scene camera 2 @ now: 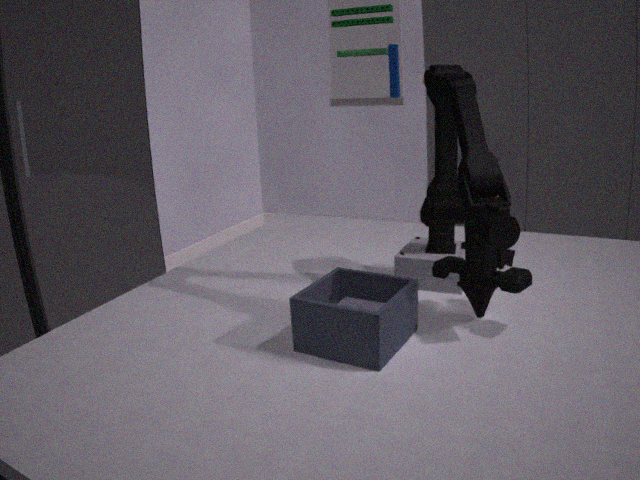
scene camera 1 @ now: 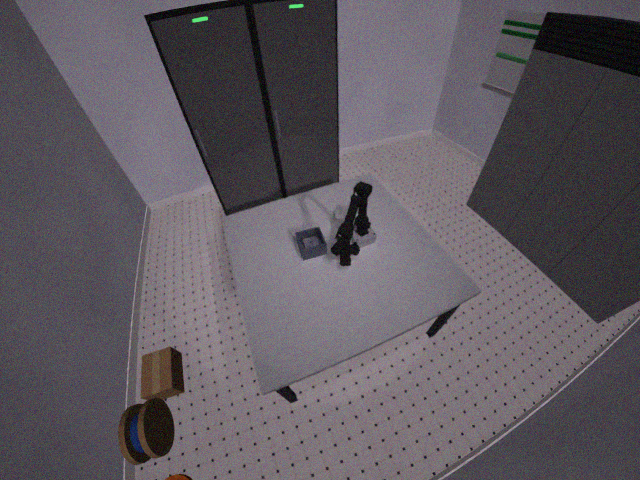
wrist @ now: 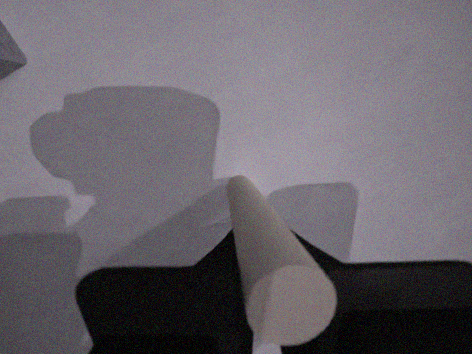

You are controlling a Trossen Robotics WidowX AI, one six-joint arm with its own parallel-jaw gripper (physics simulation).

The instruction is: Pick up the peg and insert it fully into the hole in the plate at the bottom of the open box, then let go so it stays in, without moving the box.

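Frame: origin at the arm's base, x up, y back, z right, level; centimetres.
Seen in the pictures: gripper, fingertip midpoint: [scene camera 2: 480,317]; arm's base, link origin: [scene camera 2: 441,249] [scene camera 1: 361,231].
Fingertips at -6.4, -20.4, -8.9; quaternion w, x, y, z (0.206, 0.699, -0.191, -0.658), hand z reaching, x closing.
Pixels of each thing's top centre, then the offset from my fingertips to it, as dx, dy, dz. Level surfaces: height alone.
- blue-grey open box, top centre: [scene camera 2: 356,288] [scene camera 1: 310,238] +9.1, -10.7, +21.3
- peg, top centre: [wrist: 277,342] +7.4, +2.1, -0.7
- table, surface height: dx -0.7
The blue-grey open box [scene camera 1: 312,253] [scene camera 2: 336,333] stands on the table left of my gripper. Its lighter plate [scene camera 1: 305,240] [scene camera 2: 357,304] shows at the bottom; the hole is too small to make out clearly. My gripper [scene camera 1: 345,262] [scene camera 2: 480,312] [wrist: 256,218] points down beside the box and is shut on the peg, low over the table. The peg [wrist: 292,310] is a pale beige cylinder between the fingers in the wrist view, leaning in that view. Its far end appears to meet its shadow at the table. The fingers hide the peg in scene camera 2.
The grey base block [scene camera 1: 366,238] [scene camera 2: 426,273] of the arm stands behind the gripper and close to the box. A corner of it [wrist: 9,52] shows at the wrist view's upper left. The table [scene camera 1: 330,315] [scene camera 2: 232,413] bears them all. A dark cabinet [scene camera 1: 242,113] stands past its back edge.
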